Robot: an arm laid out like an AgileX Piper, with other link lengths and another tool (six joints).
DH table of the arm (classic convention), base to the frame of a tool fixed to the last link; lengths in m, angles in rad. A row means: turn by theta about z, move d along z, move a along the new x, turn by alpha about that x. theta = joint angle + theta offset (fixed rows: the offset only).
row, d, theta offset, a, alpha
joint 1, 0.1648, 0, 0, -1.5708
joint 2, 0, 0.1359, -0.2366, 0
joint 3, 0, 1.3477, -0.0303, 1.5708
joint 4, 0.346, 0, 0, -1.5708
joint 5, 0, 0, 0, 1.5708
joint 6, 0.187, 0.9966, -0.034, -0.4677
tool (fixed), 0.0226, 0, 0, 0
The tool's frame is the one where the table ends.
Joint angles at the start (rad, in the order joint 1, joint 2, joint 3, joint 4, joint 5, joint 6):
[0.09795 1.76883 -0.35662 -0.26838 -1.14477 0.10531]
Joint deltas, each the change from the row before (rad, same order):
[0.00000 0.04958 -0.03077 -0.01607 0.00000 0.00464]
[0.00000 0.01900 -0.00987 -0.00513 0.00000 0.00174]
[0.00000 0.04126 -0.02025 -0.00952 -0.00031 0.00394]
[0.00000 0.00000 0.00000 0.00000 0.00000 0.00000]
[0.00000 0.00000 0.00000 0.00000 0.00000 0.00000]
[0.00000 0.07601 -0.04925 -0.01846 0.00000 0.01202]
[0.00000 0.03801 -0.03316 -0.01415 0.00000 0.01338]
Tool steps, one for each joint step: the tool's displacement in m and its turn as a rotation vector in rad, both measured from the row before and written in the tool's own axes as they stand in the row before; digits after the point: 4 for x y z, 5 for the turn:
[0.0064 -0.0092 0.0027 0.00863 0.01942 0.01280]
[0.0028 -0.0039 0.0002 0.00527 0.00719 0.00584]
[0.0062 -0.0088 -0.0001 0.01276 0.01429 0.01345]
[0.0000 0.0000 0.0000 0.00000 0.00000 0.00000]
[0.0000 0.0000 0.0000 0.00000 0.00000 0.00000]
[0.0087 -0.0153 0.0036 0.01411 0.02082 0.02373]
[0.0029 -0.0067 0.0049 -0.00160 0.00864 0.01438]

